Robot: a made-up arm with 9 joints. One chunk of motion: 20 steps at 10 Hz.
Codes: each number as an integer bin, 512 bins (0 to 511) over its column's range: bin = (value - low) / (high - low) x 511, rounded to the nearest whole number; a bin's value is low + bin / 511 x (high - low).
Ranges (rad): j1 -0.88..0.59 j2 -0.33..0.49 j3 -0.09..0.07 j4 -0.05..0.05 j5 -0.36..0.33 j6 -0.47..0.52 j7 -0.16..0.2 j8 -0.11..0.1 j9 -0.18..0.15
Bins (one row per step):
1: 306 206 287 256 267 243 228 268 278
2: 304 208 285 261 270 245 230 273 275
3: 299 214 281 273 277 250 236 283 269
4: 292 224 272 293 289 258 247 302 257
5: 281 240 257 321 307 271 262 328 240
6: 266 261 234 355 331 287 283 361 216
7: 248 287 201 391 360 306 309 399 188
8: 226 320 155 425 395 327 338 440 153
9: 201 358 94 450 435 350 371 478 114
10: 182 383 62 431 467 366 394 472 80
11: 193 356 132 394 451 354 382 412 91
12: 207 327 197 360 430 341 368 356 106
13: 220 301 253 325 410 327 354 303 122
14: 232 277 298 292 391 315 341 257 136
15: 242 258 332 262 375 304 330 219 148
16: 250 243 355 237 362 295 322 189 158
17: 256 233 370 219 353 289 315 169 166
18: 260 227 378 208 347 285 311 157 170
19: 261 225 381 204 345 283 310 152 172
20: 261 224 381 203 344 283 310 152 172
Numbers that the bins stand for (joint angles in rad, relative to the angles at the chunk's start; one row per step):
1: 0.0003 0.0006 -0.0001 0.0001 0.0005 0.0008 0.0006 0.0001 -0.0005
2: -0.0055 0.0038 -0.0008 0.0011 0.0046 0.0047 0.0020 0.0022 -0.0024
3: -0.0199 0.0134 -0.0020 0.0034 0.0140 0.0143 0.0063 0.0063 -0.0063
4: -0.0400 0.0295 -0.0048 0.0073 0.0302 0.0298 0.0140 0.0141 -0.0140
5: -0.0716 0.0551 -0.0095 0.0128 0.0545 0.0550 0.0246 0.0248 -0.0250
6: -0.1148 0.0888 -0.0167 0.0195 0.0869 0.0860 0.0394 0.0384 -0.0405
7: -0.1666 0.1305 -0.0271 0.0265 0.1261 0.1228 0.0577 0.0540 -0.0586
8: -0.2299 0.1835 -0.0415 0.0332 0.1734 0.1635 0.0781 0.0708 -0.0812
9: -0.3018 0.2445 -0.0606 0.0381 0.2274 0.2081 0.1014 0.0864 -0.1064
10: -0.3564 0.2846 -0.0706 0.0343 0.2706 0.2391 0.1176 0.0840 -0.1283
11: -0.3248 0.2413 -0.0487 0.0271 0.2490 0.2158 0.1091 0.0593 -0.1212
12: -0.2845 0.1947 -0.0283 0.0205 0.2206 0.1906 0.0993 0.0363 -0.1115
13: -0.2471 0.1530 -0.0108 0.0136 0.1936 0.1635 0.0894 0.0145 -0.1012
14: -0.2126 0.1145 0.0033 0.0071 0.1680 0.1403 0.0802 -0.0044 -0.0922
15: -0.1838 0.0840 0.0140 0.0013 0.1464 0.1190 0.0725 -0.0200 -0.0844
16: -0.1608 0.0599 0.0212 -0.0036 0.1288 0.1015 0.0668 -0.0323 -0.0780
17: -0.1436 0.0439 0.0259 -0.0071 0.1167 0.0899 0.0619 -0.0405 -0.0728
18: -0.1321 0.0343 0.0284 -0.0093 0.1086 0.0822 0.0591 -0.0455 -0.0702
19: -0.1292 0.0311 0.0293 -0.0101 0.1059 0.0783 0.0584 -0.0475 -0.0689
20: -0.1292 0.0295 0.0293 -0.0103 0.1045 0.0783 0.0584 -0.0475 -0.0689

